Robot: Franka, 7 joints.
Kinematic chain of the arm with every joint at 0, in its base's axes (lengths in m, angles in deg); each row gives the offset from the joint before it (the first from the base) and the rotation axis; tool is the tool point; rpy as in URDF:
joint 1: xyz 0 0 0.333 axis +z
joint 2: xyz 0 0 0 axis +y
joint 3: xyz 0 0 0.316 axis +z
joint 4: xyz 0.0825 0 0 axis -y
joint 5: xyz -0.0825 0 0.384 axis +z
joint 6: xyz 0 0 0 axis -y
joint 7: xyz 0.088 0 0 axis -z
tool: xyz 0 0 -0.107 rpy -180 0 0
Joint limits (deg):
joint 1: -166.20..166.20
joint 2: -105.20..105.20
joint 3: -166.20..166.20
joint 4: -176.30..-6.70
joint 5: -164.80..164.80
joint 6: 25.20..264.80
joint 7: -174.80..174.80
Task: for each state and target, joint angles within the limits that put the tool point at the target. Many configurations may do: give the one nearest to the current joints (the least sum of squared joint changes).
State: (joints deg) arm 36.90 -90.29 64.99 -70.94 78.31 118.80 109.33
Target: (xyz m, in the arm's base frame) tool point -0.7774 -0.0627 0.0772
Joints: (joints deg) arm 38.40 -105.20 93.20 -51.64 81.93 118.04 109.33
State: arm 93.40 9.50 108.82 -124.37 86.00 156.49 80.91
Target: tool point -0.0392 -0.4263 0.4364
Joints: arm 121.67 29.70 145.12 -147.53 86.69 145.41 80.91
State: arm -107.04 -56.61 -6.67 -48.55 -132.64 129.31 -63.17
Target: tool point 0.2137 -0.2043 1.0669
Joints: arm -103.29 -28.51 28.24 -70.21 -132.75 138.66 -63.17
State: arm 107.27 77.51 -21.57 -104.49 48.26 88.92 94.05
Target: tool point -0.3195 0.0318 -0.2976
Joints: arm 137.28 105.20 12.92 -83.15 56.44 104.81 94.05
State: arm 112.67 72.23 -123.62 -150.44 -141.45 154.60 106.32
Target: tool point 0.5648 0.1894 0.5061
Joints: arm 95.00 73.40 -103.00 -112.60 -140.38 145.45 106.32
